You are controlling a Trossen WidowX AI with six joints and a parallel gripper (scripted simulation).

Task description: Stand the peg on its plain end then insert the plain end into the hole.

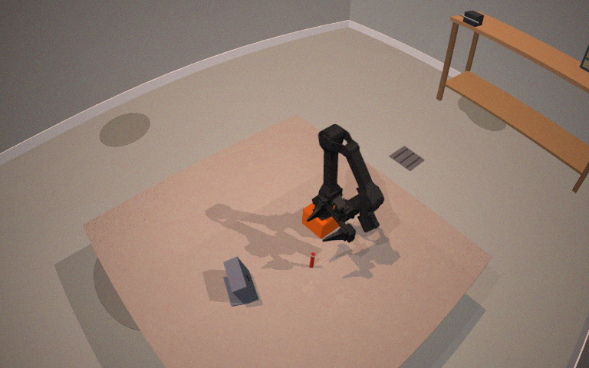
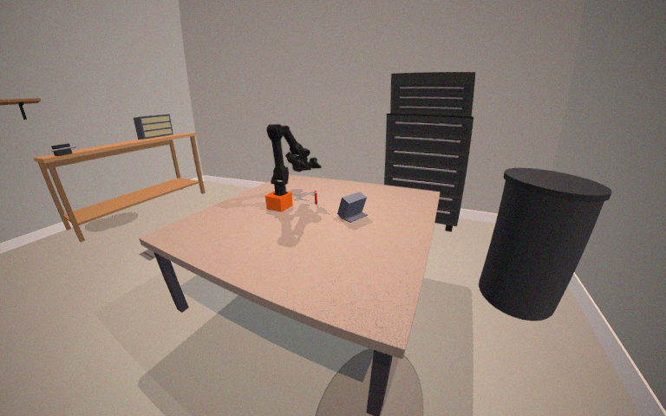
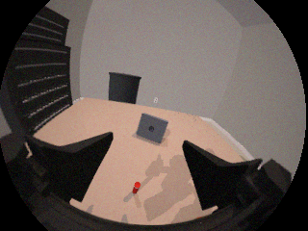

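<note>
My gripper tip is 160 mm above the peg and 10 mm past it. Also, from my gripper tip: sloped panel 260 mm ahead, 160 mm below, 30 mm to the right.
</note>
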